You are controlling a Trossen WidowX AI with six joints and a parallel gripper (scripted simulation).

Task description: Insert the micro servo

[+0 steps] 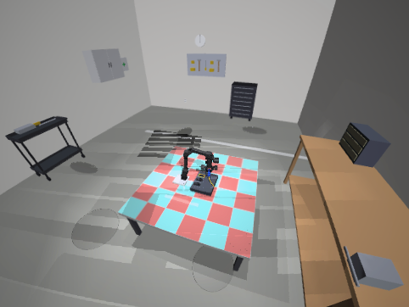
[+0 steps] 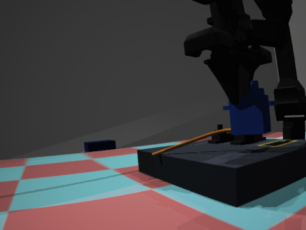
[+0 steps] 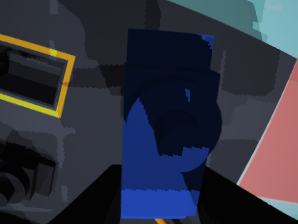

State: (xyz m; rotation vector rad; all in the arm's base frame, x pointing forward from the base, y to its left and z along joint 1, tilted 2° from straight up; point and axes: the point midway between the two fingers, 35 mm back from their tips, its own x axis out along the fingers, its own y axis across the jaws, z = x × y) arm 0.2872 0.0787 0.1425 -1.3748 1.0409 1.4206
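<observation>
Right now the dark robot deck is 1 cm ahead of my gripper tip, 7 cm to the right of it and 10 cm below it.
</observation>
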